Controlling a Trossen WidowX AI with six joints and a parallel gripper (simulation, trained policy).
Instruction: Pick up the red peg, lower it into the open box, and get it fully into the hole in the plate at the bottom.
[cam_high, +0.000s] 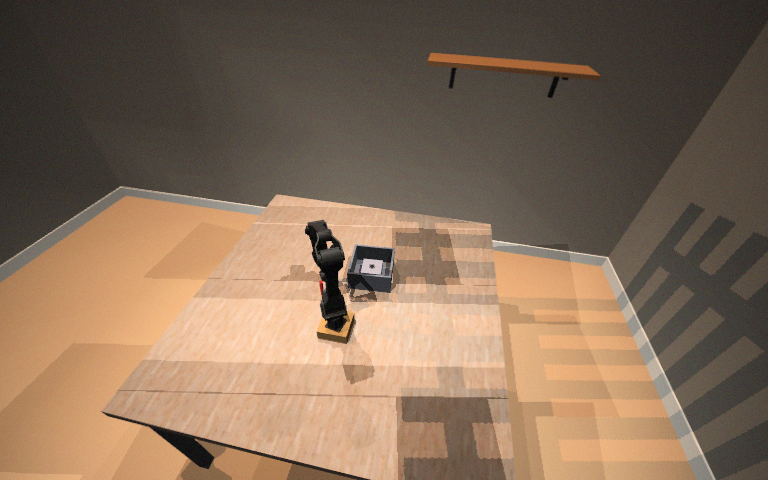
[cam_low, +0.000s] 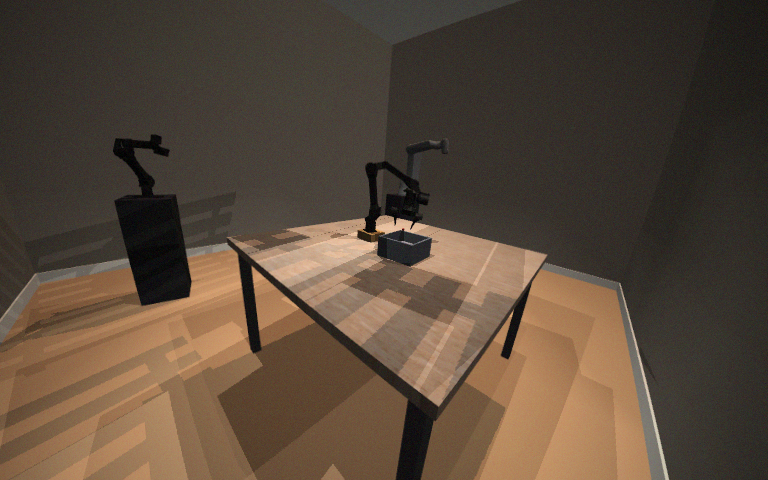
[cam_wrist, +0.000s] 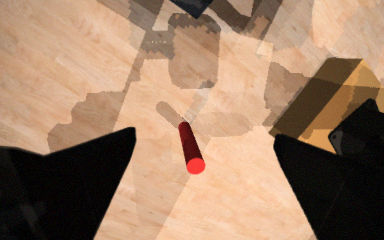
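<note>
Right now my gripper tip is 5 cm above the red peg, 2 cm to the right of it and 2 cm past it. From my gripper tip the other things lie so: dark box: 17 cm ahead, 13 cm to the right, 6 cm below.
</note>
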